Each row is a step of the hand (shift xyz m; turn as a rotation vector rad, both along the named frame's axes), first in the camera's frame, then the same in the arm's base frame.
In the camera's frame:
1: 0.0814 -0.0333 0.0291 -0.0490 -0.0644 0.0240
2: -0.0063 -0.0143 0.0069 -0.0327 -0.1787 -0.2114
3: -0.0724 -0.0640 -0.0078 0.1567 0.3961 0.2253
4: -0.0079 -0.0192 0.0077 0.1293 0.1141 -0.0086
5: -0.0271 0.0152 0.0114 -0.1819 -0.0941 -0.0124
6: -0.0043 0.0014 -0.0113 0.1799 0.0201 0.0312
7: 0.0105 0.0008 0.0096 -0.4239 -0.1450 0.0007
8: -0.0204 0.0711 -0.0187 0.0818 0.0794 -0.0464
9: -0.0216 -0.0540 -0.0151 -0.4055 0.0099 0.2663
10: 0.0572 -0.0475 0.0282 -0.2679 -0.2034 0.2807
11: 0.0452 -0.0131 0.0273 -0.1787 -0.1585 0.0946
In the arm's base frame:
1: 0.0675 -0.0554 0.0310 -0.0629 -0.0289 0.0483
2: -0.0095 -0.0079 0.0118 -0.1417 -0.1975 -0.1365
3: -0.0908 -0.0272 0.0204 0.3373 0.3377 0.0663
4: -0.0126 -0.0113 0.0143 0.1572 0.0424 -0.0575
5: -0.0164 0.0276 0.0081 -0.2018 -0.0086 0.0360
6: -0.0058 0.0000 -0.0107 0.1767 -0.0498 0.0064
7: 0.0119 -0.0012 0.0078 -0.4364 0.0524 0.0870
8: 0.0039 0.0653 -0.0393 0.0932 0.0222 -0.0773
9: -0.0428 -0.0418 0.0056 -0.3046 0.2496 0.2835
10: 0.0402 -0.0578 0.0370 -0.2562 0.0105 0.3552
11: 0.0419 -0.0231 0.0259 -0.1995 -0.0374 0.1575

